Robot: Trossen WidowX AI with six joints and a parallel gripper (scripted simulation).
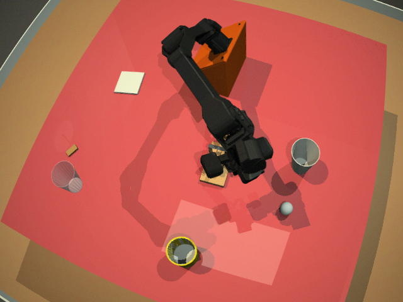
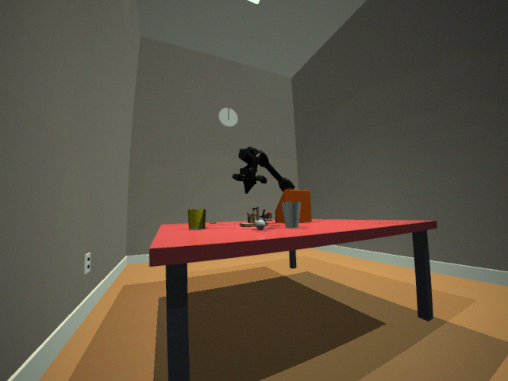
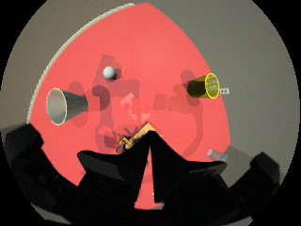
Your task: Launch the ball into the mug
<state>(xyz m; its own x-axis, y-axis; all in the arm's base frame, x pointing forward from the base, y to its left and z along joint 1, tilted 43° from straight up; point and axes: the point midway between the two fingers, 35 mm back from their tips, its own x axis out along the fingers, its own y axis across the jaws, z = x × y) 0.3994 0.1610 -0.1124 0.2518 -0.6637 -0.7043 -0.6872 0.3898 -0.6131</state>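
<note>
Now: gripper tip 18 cm past the red ball, 12 cm above it and 10 cm to the left of it. The rest, counted from my gripper tip: white ball 18 cm to the left, 16 cm below; wooden catapult 13 cm below, 11 cm behind, 7 cm to the right; yellow mug 25 cm ahead, 15 cm below, 6 cm to the right.
</note>
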